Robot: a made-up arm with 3 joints.
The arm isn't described. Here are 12 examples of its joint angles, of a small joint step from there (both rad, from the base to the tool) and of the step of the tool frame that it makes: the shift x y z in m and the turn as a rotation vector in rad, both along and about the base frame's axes.
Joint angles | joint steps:
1: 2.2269 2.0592 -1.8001 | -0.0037 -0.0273 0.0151
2: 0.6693 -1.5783 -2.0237 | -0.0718 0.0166 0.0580
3: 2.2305 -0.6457 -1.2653 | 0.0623 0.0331 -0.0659
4: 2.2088 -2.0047 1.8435 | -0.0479 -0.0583 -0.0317
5: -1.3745 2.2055 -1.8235 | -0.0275 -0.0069 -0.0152
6: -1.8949 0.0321 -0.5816 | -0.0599 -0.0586 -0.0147
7: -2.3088 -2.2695 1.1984 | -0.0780 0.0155 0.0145
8: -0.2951 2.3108 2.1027 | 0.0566 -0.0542 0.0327
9: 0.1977 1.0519 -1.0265 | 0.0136 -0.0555 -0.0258
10: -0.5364 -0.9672 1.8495 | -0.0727 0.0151 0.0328
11: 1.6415 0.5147 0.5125 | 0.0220 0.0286 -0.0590
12: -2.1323 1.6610 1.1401 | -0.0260 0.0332 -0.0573
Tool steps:
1: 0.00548 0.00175 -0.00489 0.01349 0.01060 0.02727
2: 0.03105 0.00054 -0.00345 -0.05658 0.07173 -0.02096
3: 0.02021 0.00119 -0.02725 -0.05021 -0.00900 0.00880
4: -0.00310 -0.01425 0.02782 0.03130 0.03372 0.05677
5: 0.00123 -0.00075 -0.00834 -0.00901 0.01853 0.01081
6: -0.00459 0.00820 -0.02738 -0.05496 0.07458 0.02036
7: -0.03748 0.00317 -0.01559 0.01889 0.08724 -0.00290
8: -0.03721 -0.00055 0.01162 0.00958 -0.03519 -0.05880
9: -0.00906 0.01111 -0.00390 -0.01031 -0.00018 -0.05882
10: 0.02351 0.00360 -0.02371 -0.01440 0.05387 0.02725
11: 0.00897 -0.00482 -0.01265 -0.02606 0.02894 -0.03201
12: -0.01005 -0.00332 -0.01049 0.05883 0.01988 0.02979
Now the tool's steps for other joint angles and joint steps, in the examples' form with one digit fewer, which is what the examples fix.
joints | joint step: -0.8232 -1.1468 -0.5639 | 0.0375 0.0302 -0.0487
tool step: -0.0108 0.0073 0.0173 0.0523 -0.0168 -0.0108
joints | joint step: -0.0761 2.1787 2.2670 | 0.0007 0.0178 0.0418
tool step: 0.0062 -0.0044 -0.0002 0.0353 0.0235 0.0152
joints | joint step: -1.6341 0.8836 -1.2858 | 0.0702 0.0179 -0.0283
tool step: -0.0131 -0.0068 0.0239 0.0185 -0.0524 0.0215
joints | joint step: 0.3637 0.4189 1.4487 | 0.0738 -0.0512 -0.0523
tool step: -0.0198 0.0083 -0.0202 0.0015 -0.0255 -0.0549
